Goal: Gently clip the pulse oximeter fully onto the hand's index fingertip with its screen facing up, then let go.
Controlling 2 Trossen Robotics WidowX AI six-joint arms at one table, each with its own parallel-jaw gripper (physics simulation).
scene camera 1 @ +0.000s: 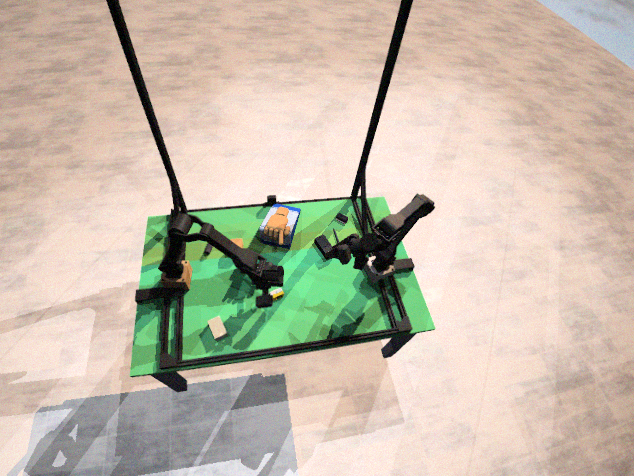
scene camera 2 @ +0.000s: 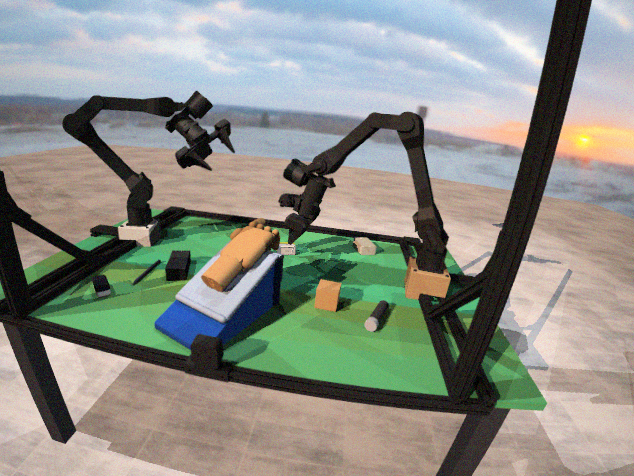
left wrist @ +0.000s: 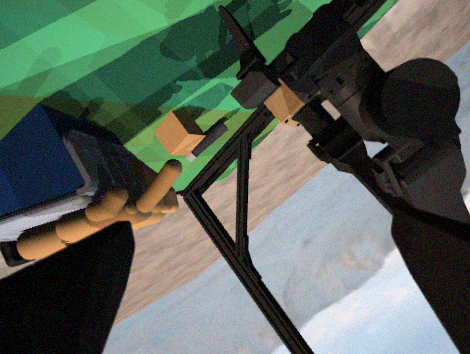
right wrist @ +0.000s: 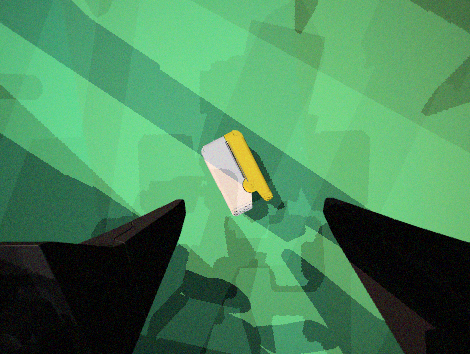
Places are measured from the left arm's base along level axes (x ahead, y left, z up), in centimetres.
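Pixels of known places: left gripper, fingertip midpoint: (scene camera 1: 328, 251) (scene camera 2: 223, 160) (left wrist: 263, 227); right gripper, fingertip midpoint: (scene camera 1: 271, 293) (scene camera 2: 293, 239) (right wrist: 254, 205); left arm's base, link origin: (scene camera 1: 380, 264) (scene camera 2: 139, 222); right arm's base, link origin: (scene camera 1: 174, 271) (scene camera 2: 429, 266) (left wrist: 306, 109).
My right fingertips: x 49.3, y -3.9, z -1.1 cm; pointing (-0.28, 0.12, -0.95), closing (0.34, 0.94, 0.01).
Note:
Ahead of a thing's pixels: the offset from my right fingertips to its middle.
The white-and-yellow pulse oximeter @(dx -2.2, dy -0.3, dz -3.2 cm) (scene camera 1: 276, 293) (scene camera 2: 287, 249) (right wrist: 225, 172) lies on the table, its white and yellow halves side by side; I cannot make out its screen. My right gripper (scene camera 2: 289, 230) (right wrist: 254, 205) is open and empty above it; in the right wrist view the oximeter shows between and beyond the fingertips. The tan hand (scene camera 1: 279, 220) (scene camera 2: 244, 252) (left wrist: 72, 229) rests on a blue wedge (scene camera 2: 179, 327) (left wrist: 30, 160) with a pale top, its index finger (scene camera 1: 281, 236) (left wrist: 160, 186) extended and bare. My left gripper (scene camera 2: 222, 160) (left wrist: 263, 227) is open and empty, raised above the table.
A black box @(dx -31.1, dy -15.3, dz -3.1 cm) (scene camera 1: 323, 246) (scene camera 2: 178, 264), a pen @(dx -39.0, dy -18.0, dz -4.4 cm) (scene camera 2: 146, 272) and a small dark block @(dx -46.1, dy -28.1, dz -3.2 cm) (scene camera 1: 341, 218) (scene camera 2: 101, 285) lie on the left arm's side. An orange block @(dx +7.1, dy -28.5, dz -2.3 cm) (scene camera 2: 327, 295) (left wrist: 175, 132), a dark cylinder @(dx +17.7, dy -34.5, dz -3.5 cm) (scene camera 2: 377, 315) (left wrist: 210, 139) and a beige block @(dx +24.3, dy +5.5, dz -3.3 cm) (scene camera 1: 217, 327) (scene camera 2: 364, 245) lie on the right arm's side.

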